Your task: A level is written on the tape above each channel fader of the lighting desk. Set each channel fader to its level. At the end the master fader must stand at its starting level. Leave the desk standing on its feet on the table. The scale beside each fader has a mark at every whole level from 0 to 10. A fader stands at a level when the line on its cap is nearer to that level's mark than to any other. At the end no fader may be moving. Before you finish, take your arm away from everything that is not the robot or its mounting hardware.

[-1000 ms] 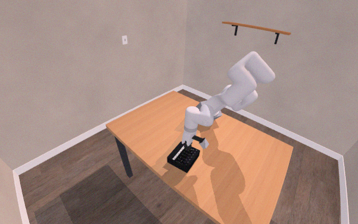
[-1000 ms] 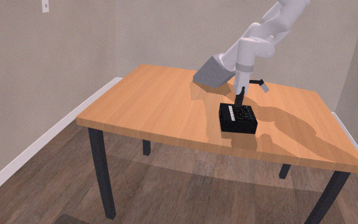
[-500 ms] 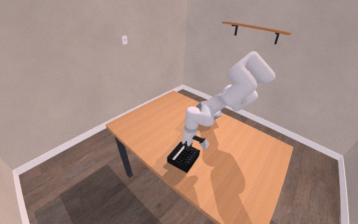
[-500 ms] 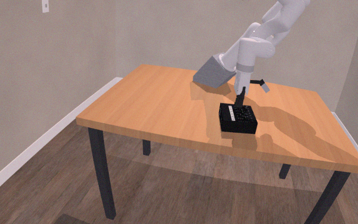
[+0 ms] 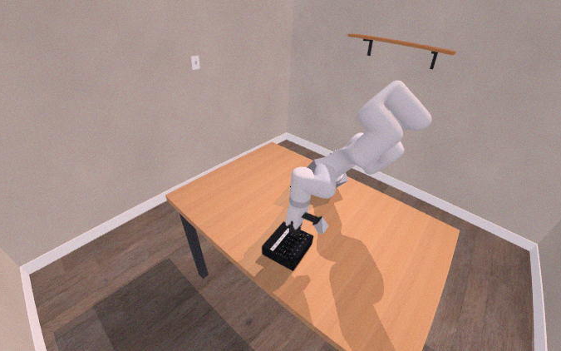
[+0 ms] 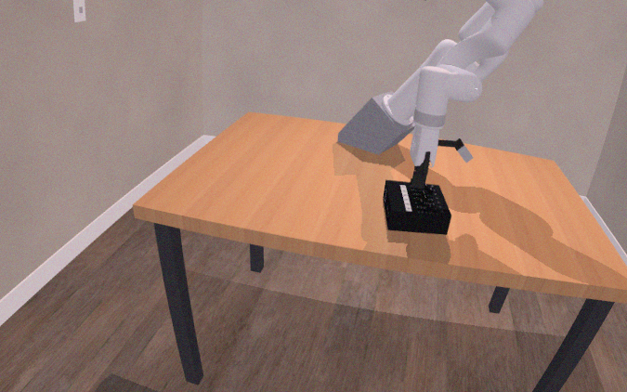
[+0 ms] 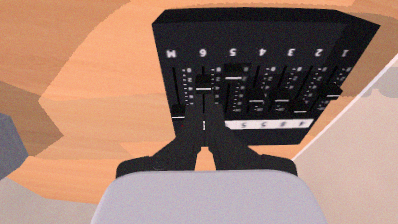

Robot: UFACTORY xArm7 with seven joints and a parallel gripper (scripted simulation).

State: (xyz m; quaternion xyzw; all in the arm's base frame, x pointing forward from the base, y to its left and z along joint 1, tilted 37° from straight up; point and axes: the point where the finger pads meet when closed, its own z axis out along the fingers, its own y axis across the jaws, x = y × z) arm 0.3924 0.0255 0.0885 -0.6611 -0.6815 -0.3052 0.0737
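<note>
The channel 6 fader cap lies 20 mm to the left of my hand and 10 mm below it. The rest, counted from my hand: fader 5 cap: 20 mm ahead, 30 mm to the left, 10 mm below; then master fader cap: 20 mm behind, 10 mm to the right, 10 mm below; then fader 4 cap: 40 mm ahead, 10 mm to the left, 10 mm below.
</note>
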